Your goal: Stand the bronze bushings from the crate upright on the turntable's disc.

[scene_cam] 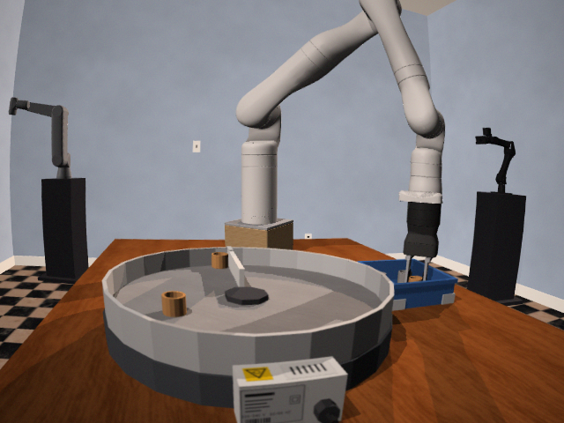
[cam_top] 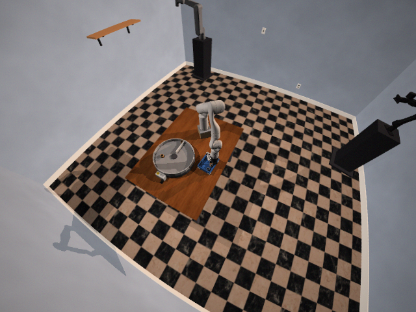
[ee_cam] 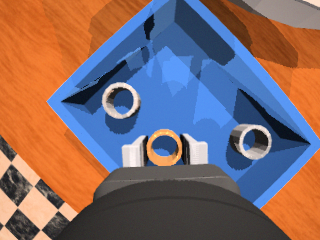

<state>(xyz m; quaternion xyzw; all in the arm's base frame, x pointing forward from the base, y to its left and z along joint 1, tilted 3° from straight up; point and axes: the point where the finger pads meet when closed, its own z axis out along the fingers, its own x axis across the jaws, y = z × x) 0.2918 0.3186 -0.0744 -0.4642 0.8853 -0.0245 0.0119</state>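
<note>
The blue crate is 1 cm ahead of my hand and 3 cm to the right of it. Round my hand: grey disc (17 cm ahead, 35 cm to the right, 2 cm above).
</note>
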